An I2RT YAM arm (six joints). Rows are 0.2 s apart.
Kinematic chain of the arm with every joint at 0, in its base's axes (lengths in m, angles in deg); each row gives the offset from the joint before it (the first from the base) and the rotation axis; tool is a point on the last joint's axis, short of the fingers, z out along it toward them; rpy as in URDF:
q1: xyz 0 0 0.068 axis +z
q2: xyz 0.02 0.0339 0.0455 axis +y
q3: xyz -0.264 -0.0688 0 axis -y
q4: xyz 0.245 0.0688 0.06 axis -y
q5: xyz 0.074 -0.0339 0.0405 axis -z
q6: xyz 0.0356 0 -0.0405 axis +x
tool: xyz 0 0 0 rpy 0 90 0
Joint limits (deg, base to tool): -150..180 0..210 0..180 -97..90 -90..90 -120..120
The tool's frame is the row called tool.
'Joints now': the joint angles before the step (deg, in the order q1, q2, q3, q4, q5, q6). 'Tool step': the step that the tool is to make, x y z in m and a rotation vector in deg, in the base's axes. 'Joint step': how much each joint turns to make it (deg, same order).
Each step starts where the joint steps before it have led.
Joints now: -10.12 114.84 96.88 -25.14 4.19 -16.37
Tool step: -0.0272 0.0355 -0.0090 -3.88 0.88 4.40
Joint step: 4.23 -6.91 -11.63 4.68 2.59 -3.02
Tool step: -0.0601 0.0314 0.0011 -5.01 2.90 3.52
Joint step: 4.31 -12.88 -14.75 -0.20 4.18 -3.21
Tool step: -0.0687 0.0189 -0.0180 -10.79 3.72 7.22
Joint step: 3.89 -13.82 -17.24 2.03 5.41 -10.17
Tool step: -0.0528 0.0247 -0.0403 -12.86 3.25 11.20
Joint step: 7.06 -8.91 -16.39 7.03 6.24 -12.25
